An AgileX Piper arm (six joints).
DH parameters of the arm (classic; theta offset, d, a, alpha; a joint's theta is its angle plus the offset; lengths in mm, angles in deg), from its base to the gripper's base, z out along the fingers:
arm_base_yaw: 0 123 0 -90
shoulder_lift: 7.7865 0 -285.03 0
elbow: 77.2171 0 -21.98 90
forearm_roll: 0 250.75 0 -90
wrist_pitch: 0 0 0 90
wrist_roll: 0 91 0 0
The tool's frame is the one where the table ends.
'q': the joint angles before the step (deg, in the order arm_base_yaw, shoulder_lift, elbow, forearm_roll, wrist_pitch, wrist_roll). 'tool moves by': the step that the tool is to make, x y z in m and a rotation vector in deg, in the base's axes. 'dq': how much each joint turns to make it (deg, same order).
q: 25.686, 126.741, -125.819, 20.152, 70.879, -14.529
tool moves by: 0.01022, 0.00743, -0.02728, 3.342, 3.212, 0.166
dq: -0.470, 3.635, 0.001, 4.880, -1.825, -1.341
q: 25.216, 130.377, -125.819, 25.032, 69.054, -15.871
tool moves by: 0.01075, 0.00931, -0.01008, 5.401, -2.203, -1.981
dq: 0.000, 1.895, 0.002, 4.467, -6.393, -1.211
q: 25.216, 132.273, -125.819, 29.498, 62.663, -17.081
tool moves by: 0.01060, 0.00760, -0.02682, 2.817, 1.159, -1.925
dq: 0.000, 3.506, 0.001, 3.370, -4.036, -0.453
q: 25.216, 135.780, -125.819, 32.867, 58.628, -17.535
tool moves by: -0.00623, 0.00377, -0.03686, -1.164, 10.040, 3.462
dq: 0.000, 3.964, 0.001, 2.783, 6.793, 0.001
